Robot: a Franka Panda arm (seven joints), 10 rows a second.
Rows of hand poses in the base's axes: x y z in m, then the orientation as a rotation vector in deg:
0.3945, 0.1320, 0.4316, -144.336, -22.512, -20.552
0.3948, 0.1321, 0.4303, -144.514, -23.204, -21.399
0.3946, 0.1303, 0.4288, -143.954, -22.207, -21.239
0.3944, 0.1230, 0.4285, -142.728, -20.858, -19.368
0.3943, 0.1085, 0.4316, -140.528, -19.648, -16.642
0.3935, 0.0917, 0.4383, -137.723, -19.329, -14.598
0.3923, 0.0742, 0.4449, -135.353, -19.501, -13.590
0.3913, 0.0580, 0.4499, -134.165, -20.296, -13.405
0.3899, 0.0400, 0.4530, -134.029, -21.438, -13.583
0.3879, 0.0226, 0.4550, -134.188, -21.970, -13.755
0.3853, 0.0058, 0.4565, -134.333, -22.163, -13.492
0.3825, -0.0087, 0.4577, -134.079, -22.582, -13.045
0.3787, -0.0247, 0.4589, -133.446, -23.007, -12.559
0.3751, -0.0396, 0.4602, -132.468, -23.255, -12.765
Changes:
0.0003, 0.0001, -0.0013, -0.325, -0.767, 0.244
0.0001, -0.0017, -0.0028, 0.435, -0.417, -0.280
-0.0001, -0.0090, -0.0031, 1.905, 1.261, -0.524
-0.0002, -0.0235, 0.0000, 4.250, 3.575, -0.280
-0.0010, -0.0403, 0.0067, 6.980, 5.233, 0.566
-0.0022, -0.0578, 0.0133, 9.205, 6.015, 1.439
-0.0032, -0.0740, 0.0183, 10.178, 6.001, 2.316
-0.0046, -0.0920, 0.0214, 10.063, 5.598, 3.124
-0.0066, -0.1094, 0.0234, 9.796, 5.338, 3.429
-0.0092, -0.1262, 0.0249, 9.603, 5.484, 3.594
-0.0120, -0.1407, 0.0261, 9.734, 5.724, 4.055
-0.0158, -0.1567, 0.0273, 10.226, 6.004, 4.618
-0.0194, -0.1716, 0.0286, 11.121, 5.817, 4.977

